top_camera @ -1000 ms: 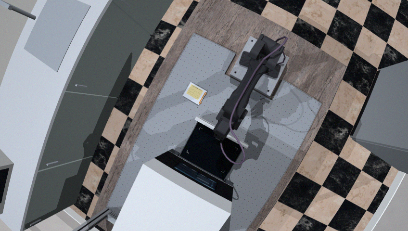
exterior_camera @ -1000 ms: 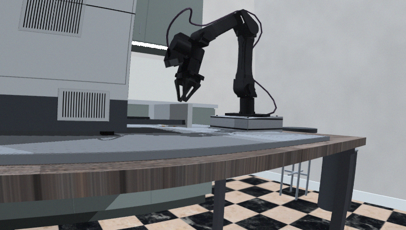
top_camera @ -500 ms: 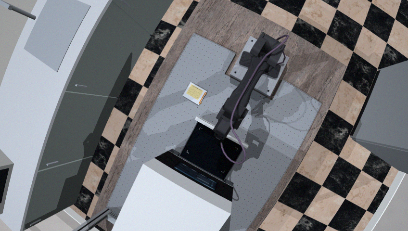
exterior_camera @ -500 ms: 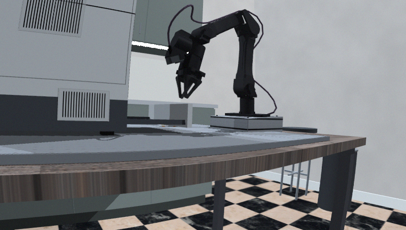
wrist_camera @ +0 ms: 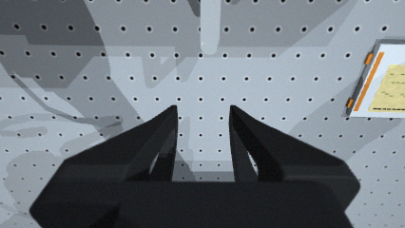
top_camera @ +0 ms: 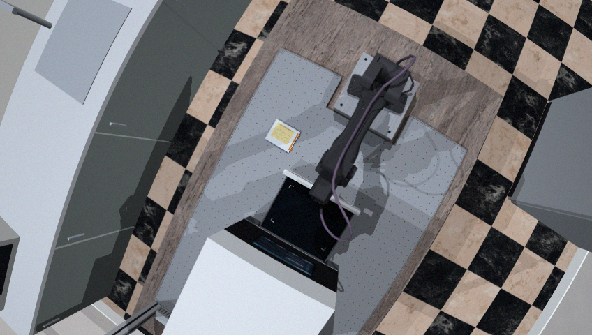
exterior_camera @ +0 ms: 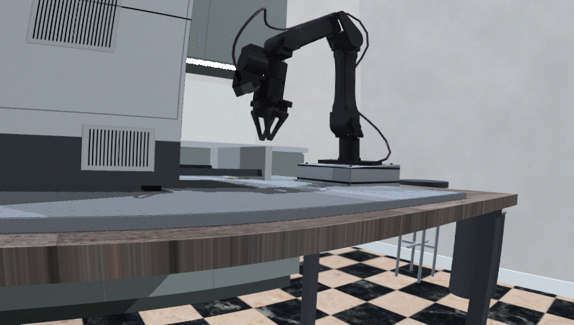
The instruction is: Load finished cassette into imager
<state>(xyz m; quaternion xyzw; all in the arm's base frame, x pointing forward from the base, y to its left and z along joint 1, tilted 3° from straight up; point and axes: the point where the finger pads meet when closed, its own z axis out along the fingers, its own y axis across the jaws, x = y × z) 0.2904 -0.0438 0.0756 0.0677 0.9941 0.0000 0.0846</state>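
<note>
The cassette FINISHED is 210 mm to the right of my hand, 110 mm below it and 50 mm behind it. The rest, counted from my hand: imager drawer: 190 mm ahead, 60 mm below, 30 mm to the right.
</note>
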